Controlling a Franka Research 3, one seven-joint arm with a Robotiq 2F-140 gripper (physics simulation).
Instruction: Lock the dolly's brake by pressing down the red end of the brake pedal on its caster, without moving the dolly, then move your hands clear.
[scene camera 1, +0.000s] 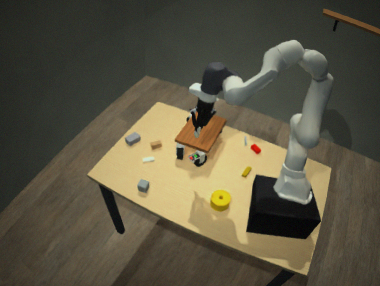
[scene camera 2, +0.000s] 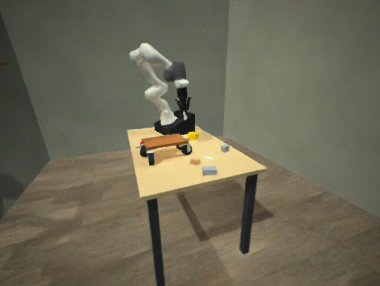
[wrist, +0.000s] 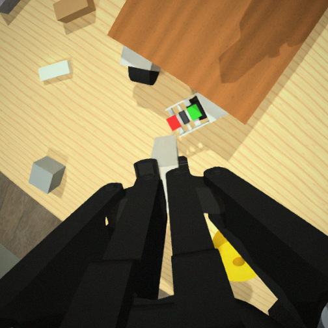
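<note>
The dolly has a brown wooden deck (scene camera 1: 202, 132) (scene camera 2: 165, 141) (wrist: 200, 45) and stands on black wheels. The brake pedal, on the caster at a deck corner, has a red end (wrist: 173, 123) (scene camera 1: 191, 158) and a green end (wrist: 194, 112) (scene camera 1: 195, 156). My gripper (scene camera 1: 198, 133) (scene camera 2: 185, 117) (wrist: 167, 152) is shut, with nothing between its pale fingertips. It hangs above the dolly's height, and in the wrist view its tips show beside the pedal, apart from the red end. Whether the pedal is tilted down at the red end is too small to tell.
A yellow ring (scene camera 1: 220, 200) (scene camera 2: 193, 135) (wrist: 242, 265) lies near the black base (scene camera 1: 282, 210). Grey blocks (scene camera 1: 132, 139) (scene camera 1: 143, 185), a tan block (scene camera 1: 156, 144) and a white piece (scene camera 1: 148, 160) lie left of the dolly. A red piece (scene camera 1: 256, 149) and a yellow piece (scene camera 1: 246, 172) lie right of it.
</note>
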